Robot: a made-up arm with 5 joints.
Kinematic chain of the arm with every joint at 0, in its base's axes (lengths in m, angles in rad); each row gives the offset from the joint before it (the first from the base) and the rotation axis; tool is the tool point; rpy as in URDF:
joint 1: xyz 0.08 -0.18 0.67 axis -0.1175 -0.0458 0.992
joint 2: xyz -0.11 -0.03 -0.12 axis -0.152 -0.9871 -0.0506
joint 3: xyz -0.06 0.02 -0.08 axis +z
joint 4: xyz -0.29 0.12 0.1 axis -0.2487 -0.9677 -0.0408
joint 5: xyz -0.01 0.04 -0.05 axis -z
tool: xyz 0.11 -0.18 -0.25 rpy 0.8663 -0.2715 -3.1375
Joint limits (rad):
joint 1: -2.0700..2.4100
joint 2: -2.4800..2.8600
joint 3: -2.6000..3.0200
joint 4: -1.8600..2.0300
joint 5: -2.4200..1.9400
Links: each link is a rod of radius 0.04 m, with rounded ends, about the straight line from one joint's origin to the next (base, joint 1, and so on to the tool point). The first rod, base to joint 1, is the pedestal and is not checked.
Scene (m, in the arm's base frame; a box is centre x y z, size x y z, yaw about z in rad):
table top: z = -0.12
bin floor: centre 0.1 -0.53 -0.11 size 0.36 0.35 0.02 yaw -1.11
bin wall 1: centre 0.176 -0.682 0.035 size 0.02 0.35 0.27 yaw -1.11
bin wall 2: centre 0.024 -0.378 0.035 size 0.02 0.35 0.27 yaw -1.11
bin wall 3: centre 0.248 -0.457 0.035 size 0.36 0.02 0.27 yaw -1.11
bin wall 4: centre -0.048 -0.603 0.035 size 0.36 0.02 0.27 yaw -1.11
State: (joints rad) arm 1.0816 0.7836 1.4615 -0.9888 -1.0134
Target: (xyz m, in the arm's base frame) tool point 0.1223 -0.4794 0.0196
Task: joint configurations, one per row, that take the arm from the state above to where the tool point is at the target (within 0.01 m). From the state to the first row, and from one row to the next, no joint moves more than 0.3 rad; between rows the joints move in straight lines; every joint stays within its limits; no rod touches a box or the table.
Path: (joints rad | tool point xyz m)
1: 1.1887 0.5719 1.4258 -0.7325 -0.8090 | 0.3843 -0.5275 0.1984
2: 1.2958 0.3601 1.3902 -0.4761 -0.6047 | 0.3347 -0.4899 0.2247
3: 1.4030 0.1484 1.3545 -0.2198 -0.4003 | 0.2942 -0.4645 0.2701
4: 1.5101 -0.0634 1.3188 0.0366 -0.1960 | 0.2708 -0.4423 0.3255
5: 1.4794 -0.0120 1.2746 0.0621 -0.4007 | 0.2187 -0.4538 0.3196
6: 1.4487 0.0395 1.2304 0.0877 -0.6054 | 0.1690 -0.4663 0.3123
7: 1.4180 0.0909 1.1862 0.1133 -0.8101 | 0.1223 -0.4794 0.3026
8: 1.2179 0.3513 1.0957 -0.1756 -0.9306 | 0.1244 -0.4864 0.1975
9: 1.0178 0.6116 1.0051 -0.4644 -1.0511 | 0.1265 -0.4870 0.1035
10: 0.8177 0.8720 0.9146 -0.7533 -1.1717 | 0.1223 -0.4794 0.0196

